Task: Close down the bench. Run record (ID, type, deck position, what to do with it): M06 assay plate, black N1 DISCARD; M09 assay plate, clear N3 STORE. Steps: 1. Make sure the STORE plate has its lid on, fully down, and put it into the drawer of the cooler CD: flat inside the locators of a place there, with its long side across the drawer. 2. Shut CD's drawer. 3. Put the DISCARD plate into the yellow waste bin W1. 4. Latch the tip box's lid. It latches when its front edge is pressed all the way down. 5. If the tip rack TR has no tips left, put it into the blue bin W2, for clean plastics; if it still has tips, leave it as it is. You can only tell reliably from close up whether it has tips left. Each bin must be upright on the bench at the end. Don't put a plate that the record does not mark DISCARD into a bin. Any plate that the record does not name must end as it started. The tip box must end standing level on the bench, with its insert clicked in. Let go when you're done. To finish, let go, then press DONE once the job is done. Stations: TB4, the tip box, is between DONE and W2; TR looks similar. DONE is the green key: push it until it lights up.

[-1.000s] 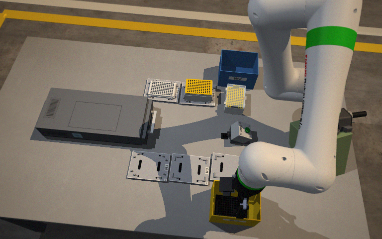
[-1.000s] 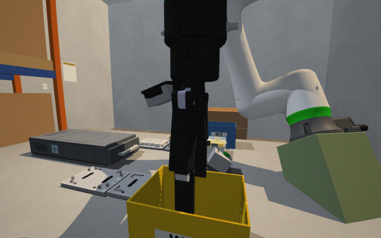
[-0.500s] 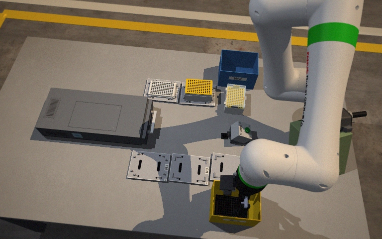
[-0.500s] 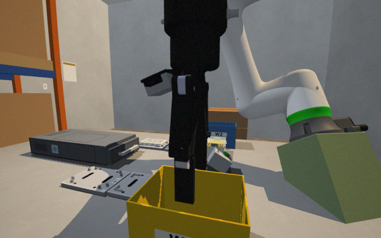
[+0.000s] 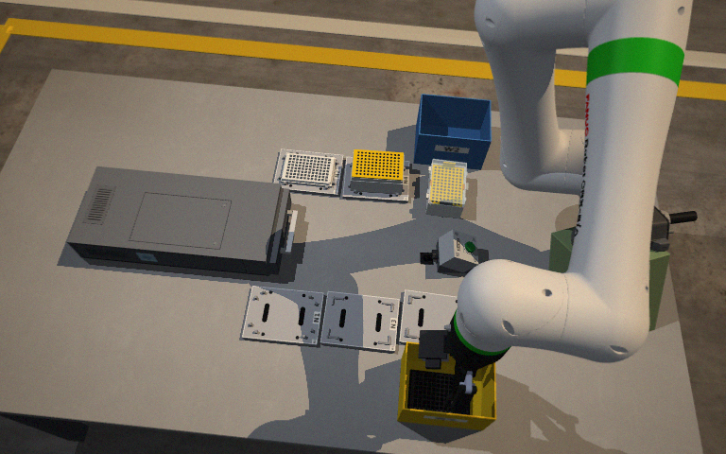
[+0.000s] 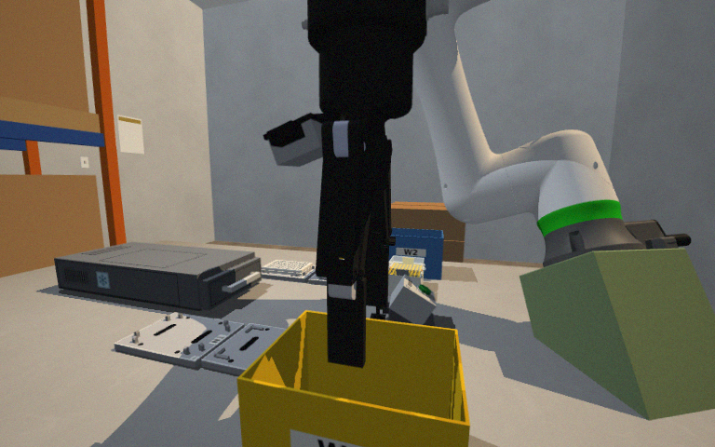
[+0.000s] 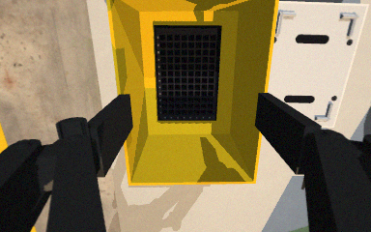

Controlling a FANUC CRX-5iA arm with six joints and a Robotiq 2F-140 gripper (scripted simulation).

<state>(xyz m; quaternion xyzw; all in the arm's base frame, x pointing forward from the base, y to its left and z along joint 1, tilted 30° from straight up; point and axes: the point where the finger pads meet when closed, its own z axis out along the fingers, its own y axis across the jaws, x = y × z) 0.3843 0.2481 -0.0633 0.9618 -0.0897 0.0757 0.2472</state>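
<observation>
The tip rack TR lies 6 cm ahead of my hand, 55 cm to the right of it and 11 cm below it. From my hand the other things lie so: black assay plate: 15 cm below; green DONE key: 11 cm behind, 30 cm to the right, 10 cm below; yellow bin W1: 13 cm below.
</observation>
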